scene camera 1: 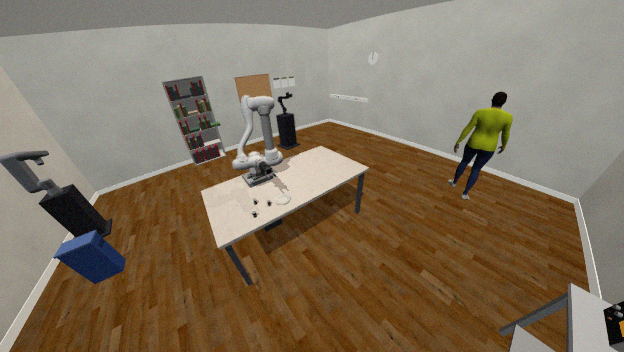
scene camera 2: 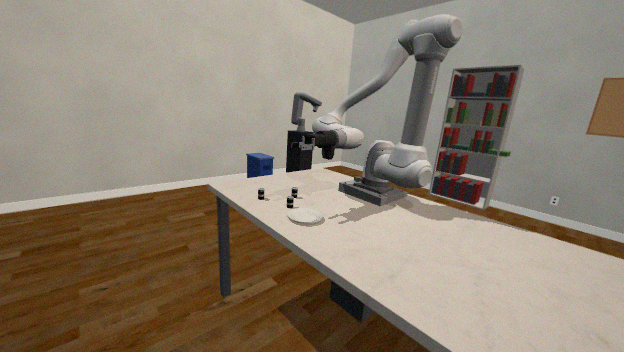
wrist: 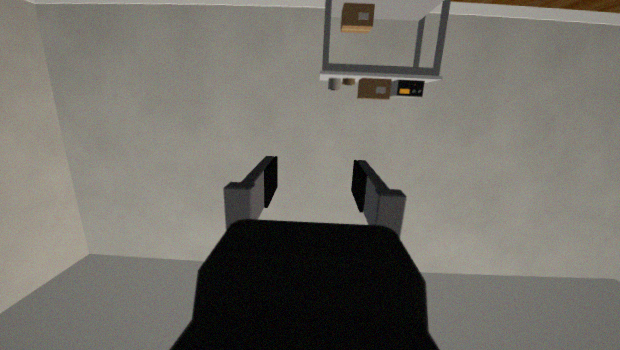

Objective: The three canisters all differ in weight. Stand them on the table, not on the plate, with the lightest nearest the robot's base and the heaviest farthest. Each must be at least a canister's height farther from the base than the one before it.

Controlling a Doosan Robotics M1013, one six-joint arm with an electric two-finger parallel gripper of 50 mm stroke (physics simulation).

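Seen in the pictures: gripper, fingertip midpoint: (scene camera 1: 272, 177) (scene camera 2: 296, 146) (wrist: 314, 173); arm's base at its link origin: (scene camera 1: 257, 174) (scene camera 2: 373, 187).
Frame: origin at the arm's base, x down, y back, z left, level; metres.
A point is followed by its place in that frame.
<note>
Three small black canisters with pale bands stand upright and apart on the table (scene camera 1: 325, 167) {x 0.041, y -0.456, z 0.673 m} (scene camera 2: 450, 260) {x 0.041, y -0.438, z 0.492 m}, off the plate. They look alike, so weight cannot be told by sight. One canister (scene camera 1: 269, 203) {x 0.010, y -0.521, z -0.183 m} (scene camera 2: 290, 202) {x 0.011, y -0.516, z -0.168 m} is beside the white plate (scene camera 1: 283, 199) {x 0.036, y -0.547, z -0.045 m} (scene camera 2: 305, 216) {x 0.036, y -0.539, z -0.055 m}. A second canister (scene camera 1: 255, 201) {x 0.006, y -0.399, z -0.261 m} (scene camera 2: 294, 192) {x 0.010, y -0.401, z -0.250 m} stands on the base side. The third canister (scene camera 1: 254, 214) {x 0.003, y -0.549, z -0.358 m} (scene camera 2: 261, 194) {x 0.013, y -0.543, z -0.341 m} is farthest from the robot's base (scene camera 2: 370, 192) {x -0.004, y -0.114, z 0.035 m}. My gripper (scene camera 2: 297, 146) {x -0.259, y -0.557, z -0.112 m} (wrist: 314, 173) {x -0.259, y -0.557, z -0.112 m} is open and empty, pointing sideways above table height. The canisters and plate do not show in the wrist view.
The arm's shadow falls on the table near the plate. A blue bin (scene camera 1: 92, 256) (scene camera 2: 260, 165) and black pedestals with small arms stand beyond the table. A bookshelf (scene camera 1: 223, 151) stands behind the robot. A person (scene camera 1: 485, 130) in a yellow-green top stands on the floor at the right.
</note>
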